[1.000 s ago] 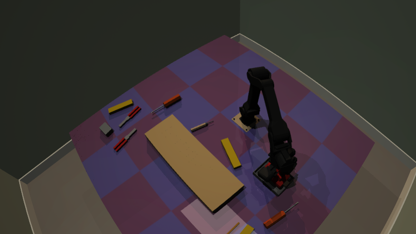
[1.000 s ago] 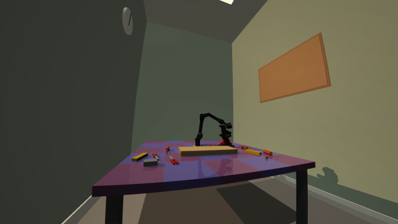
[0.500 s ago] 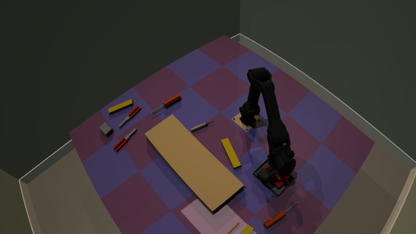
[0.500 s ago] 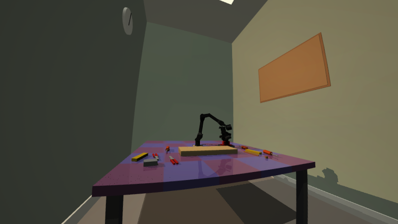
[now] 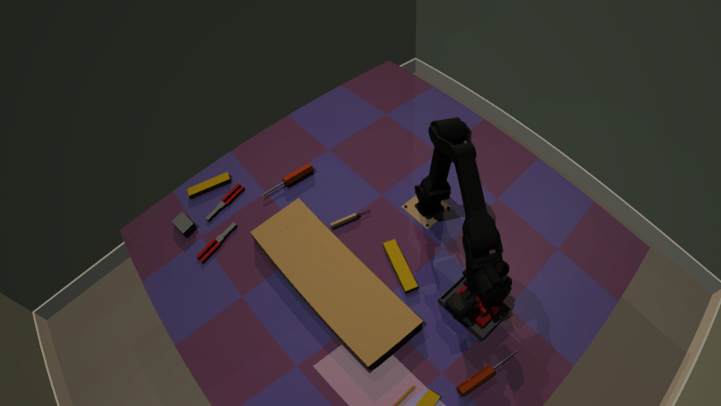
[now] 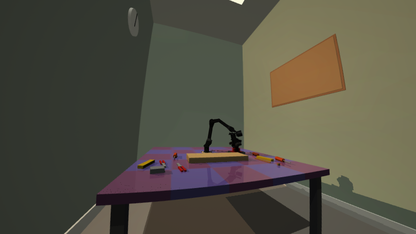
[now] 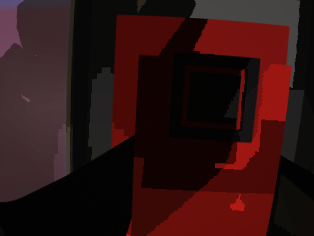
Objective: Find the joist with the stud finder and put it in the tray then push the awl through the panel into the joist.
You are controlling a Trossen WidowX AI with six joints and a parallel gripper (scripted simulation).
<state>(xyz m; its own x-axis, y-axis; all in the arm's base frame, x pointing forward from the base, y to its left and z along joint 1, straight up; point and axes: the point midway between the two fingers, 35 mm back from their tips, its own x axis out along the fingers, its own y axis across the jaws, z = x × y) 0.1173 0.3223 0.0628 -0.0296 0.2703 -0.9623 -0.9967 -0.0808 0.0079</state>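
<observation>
The stud finder is 1 cm to the left of my gripper tip and 2 cm above it. Round my gripper tip: grey tray 1 cm to the right, 2 cm below; grey block 54 cm ahead, 75 cm to the right, 2 cm below; awl 8 cm ahead, 44 cm to the right, 2 cm below.
</observation>
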